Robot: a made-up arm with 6 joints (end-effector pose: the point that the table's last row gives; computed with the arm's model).
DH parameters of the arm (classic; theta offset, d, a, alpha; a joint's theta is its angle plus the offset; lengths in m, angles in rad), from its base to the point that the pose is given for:
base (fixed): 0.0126 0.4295 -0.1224 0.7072
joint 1: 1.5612 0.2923 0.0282 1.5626
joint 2: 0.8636 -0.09 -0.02 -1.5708
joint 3: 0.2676 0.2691 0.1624 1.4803
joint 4: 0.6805 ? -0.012 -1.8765
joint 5: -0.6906 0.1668 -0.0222 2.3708
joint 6: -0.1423 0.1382 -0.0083 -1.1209
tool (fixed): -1.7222 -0.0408 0 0
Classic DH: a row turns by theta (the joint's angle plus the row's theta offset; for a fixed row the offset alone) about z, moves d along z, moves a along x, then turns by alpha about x.
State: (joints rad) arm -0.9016 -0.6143 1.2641 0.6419 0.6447 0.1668
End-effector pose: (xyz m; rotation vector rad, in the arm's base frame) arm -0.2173 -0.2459 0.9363 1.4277 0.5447 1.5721
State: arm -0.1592 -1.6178 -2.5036 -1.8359 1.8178 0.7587
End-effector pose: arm -0.0385 -0.3616 0.9345 0.7836 2.0644 -1.7786
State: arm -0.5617 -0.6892 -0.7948 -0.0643 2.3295 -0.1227
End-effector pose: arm -0.0628 -0.3916 0.9645 0.0807 0.2940 0.1406
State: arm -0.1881 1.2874 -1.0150 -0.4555 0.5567 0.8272
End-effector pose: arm -0.1378 -0.2963 0.3526 -2.0484 -0.6793 -0.3752
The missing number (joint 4, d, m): 0.0234
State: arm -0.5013 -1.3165 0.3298 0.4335 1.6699 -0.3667
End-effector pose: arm -0.0692 -0.1465 1.0147 0.1674 0.0764 0.9013
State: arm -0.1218 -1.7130 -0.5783 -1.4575 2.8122 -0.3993
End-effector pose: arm -0.0756 0.0814 0.9003 -2.2641 1.0498 1.4599
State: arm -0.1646 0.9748 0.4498 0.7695 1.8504 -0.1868
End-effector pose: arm -0.2705 -0.4034 0.4774 1.8653 -2.0653 0.3378
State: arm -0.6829 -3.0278 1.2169 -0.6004 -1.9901 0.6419
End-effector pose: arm -0.1015 0.1761 0.8084 -0.0195 0.4266 -2.0040
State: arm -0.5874 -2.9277 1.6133 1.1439 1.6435 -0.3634
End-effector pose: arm -0.1403 0.1470 0.7385 0.7886 1.8864 1.4214
